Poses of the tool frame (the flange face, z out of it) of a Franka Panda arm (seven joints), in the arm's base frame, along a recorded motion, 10 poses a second.
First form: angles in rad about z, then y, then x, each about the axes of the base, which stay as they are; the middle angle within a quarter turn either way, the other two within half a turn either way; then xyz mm.
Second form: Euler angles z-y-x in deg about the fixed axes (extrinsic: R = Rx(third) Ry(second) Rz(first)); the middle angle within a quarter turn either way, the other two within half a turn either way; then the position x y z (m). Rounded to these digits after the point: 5 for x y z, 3 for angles.
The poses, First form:
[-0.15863 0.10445 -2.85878 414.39 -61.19 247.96]
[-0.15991 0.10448 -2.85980 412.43 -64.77 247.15]
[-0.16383 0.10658 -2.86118 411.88 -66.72 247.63]
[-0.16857 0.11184 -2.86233 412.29 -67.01 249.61]
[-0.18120 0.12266 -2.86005 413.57 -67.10 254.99]
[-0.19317 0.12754 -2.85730 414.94 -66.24 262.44]
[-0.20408 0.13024 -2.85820 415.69 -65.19 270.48]
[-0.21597 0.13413 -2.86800 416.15 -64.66 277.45]
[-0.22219 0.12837 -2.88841 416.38 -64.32 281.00]
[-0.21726 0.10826 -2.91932 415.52 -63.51 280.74]
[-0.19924 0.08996 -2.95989 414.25 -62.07 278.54]
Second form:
[-9.089 5.985 -163.796 0.41439 -0.06119 0.24796]
[-9.162 5.986 -163.854 0.41243 -0.06477 0.24715]
[-9.387 6.107 -163.934 0.41188 -0.06672 0.24763]
[-9.658 6.408 -163.999 0.41229 -0.06701 0.24961]
[-10.382 7.028 -163.869 0.41357 -0.06710 0.25499]
[-11.068 7.308 -163.711 0.41494 -0.06624 0.26244]
[-11.693 7.462 -163.763 0.41569 -0.06519 0.27048]
[-12.374 7.685 -164.324 0.41615 -0.06466 0.27745]
[-12.731 7.355 -165.494 0.41638 -0.06432 0.28100]
[-12.448 6.203 -167.265 0.41552 -0.06351 0.28074]
[-11.416 5.154 -169.589 0.41425 -0.06207 0.27854]

